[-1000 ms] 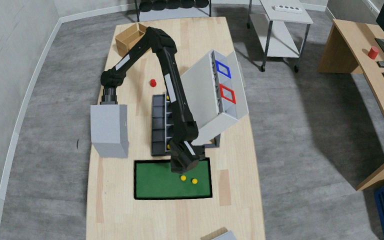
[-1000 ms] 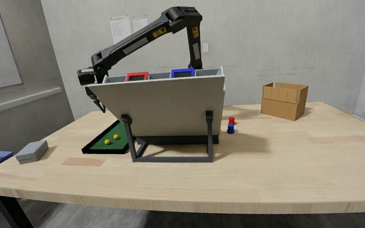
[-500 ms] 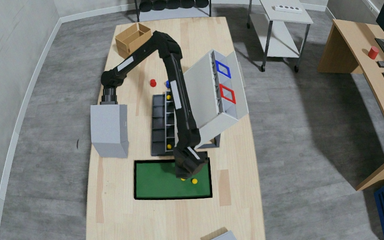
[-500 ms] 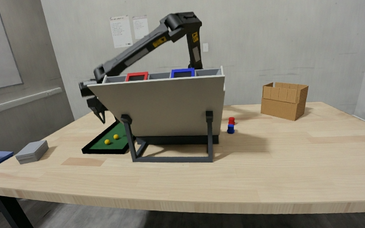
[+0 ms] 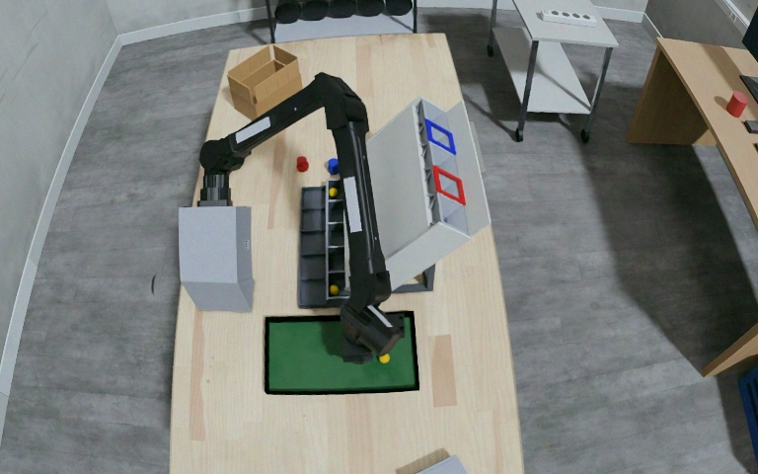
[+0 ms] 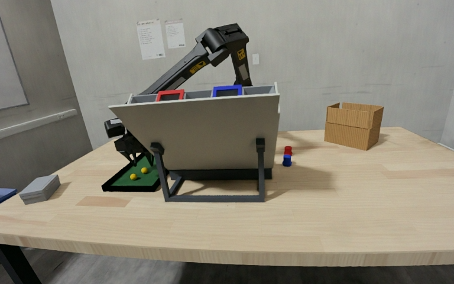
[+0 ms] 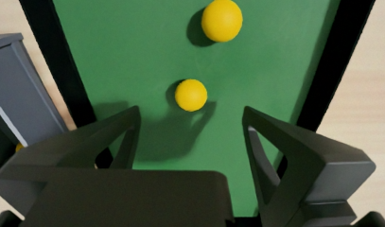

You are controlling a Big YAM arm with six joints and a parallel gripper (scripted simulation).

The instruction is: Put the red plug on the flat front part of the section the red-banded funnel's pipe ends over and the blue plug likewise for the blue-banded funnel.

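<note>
Now: the green tray 5 cm behind my hand and 4 cm below it. The rest, counted from my hand: grey cover (32 cm to the left, 16 cm above, 9 cm ahead); grey box (37 cm to the right, 15 cm ahead, 2 cm below).
</note>
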